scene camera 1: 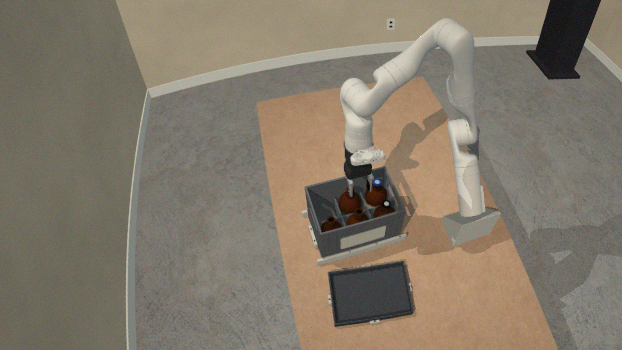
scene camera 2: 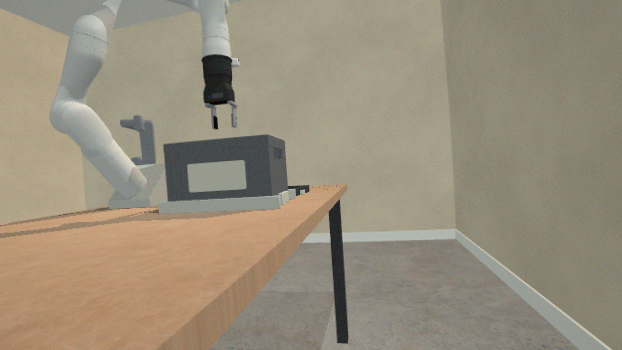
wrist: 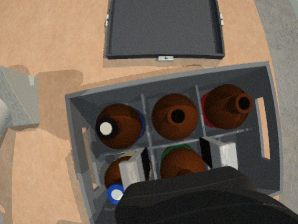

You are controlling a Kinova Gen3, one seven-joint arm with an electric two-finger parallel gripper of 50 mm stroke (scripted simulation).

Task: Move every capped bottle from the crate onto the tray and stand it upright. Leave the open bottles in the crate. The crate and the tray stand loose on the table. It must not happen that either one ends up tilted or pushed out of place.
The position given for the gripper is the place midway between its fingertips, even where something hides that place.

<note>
In view: the gripper (scene camera 2: 224, 128), a grey crate (scene camera 2: 250, 166) and a dark tray (scene camera 1: 363, 294).
The grey crate is seen too in scene camera 1 (scene camera 1: 320, 197) and in the wrist view (wrist: 83, 107). The gripper also shows in the wrist view (wrist: 174, 153).
</note>
